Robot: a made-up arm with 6 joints.
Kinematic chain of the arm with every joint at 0, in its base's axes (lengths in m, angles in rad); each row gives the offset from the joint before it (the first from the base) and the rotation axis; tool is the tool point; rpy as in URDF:
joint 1: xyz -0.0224 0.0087 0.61 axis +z
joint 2: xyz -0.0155 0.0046 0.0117 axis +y
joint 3: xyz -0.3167 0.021 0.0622 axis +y
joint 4: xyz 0.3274 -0.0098 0.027 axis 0.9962 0 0.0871
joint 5: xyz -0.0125 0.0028 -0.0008 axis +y
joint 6: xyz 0.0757 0.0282 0.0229 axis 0.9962 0 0.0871
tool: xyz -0.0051 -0.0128 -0.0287 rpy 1.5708 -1.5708 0
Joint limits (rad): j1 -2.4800..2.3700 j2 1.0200..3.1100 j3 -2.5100..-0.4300 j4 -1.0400..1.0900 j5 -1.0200..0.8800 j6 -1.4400..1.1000
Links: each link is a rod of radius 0.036 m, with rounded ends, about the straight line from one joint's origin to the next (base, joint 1, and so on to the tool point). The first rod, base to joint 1, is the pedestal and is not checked.
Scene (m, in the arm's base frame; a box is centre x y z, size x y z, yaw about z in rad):
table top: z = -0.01
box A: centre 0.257 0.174 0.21 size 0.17 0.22 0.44 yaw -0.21
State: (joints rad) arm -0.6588 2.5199 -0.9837 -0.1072 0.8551 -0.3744
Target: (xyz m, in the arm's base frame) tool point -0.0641 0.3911 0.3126
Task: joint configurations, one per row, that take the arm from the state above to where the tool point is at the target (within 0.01 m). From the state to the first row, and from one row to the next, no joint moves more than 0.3 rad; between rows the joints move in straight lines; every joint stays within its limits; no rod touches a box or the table.
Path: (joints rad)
1: -0.5164 2.3196 -1.2420 -0.1438 0.8634 -0.5522
2: -0.3740 2.1193 -1.5003 -0.1804 0.8717 -0.7300
3: -0.2316 1.9190 -1.7587 -0.2170 0.8800 -0.9078
4: 0.0274 2.0443 -1.7207 -0.1564 0.8580 -0.8152
5: 0.2864 2.1696 -1.6827 -0.0958 0.8359 -0.7226
6: 0.5454 2.2949 -1.6447 -0.0352 0.8139 -0.6300
7: 0.8044 2.4202 -1.6067 0.0254 0.7918 -0.5374
8: 1.0634 2.5454 -1.5687 0.0861 0.7698 -0.4448
9: 1.3224 2.6707 -1.5308 0.1467 0.7477 -0.3522
10: 1.5815 2.7960 -1.4928 0.2073 0.7257 -0.2596

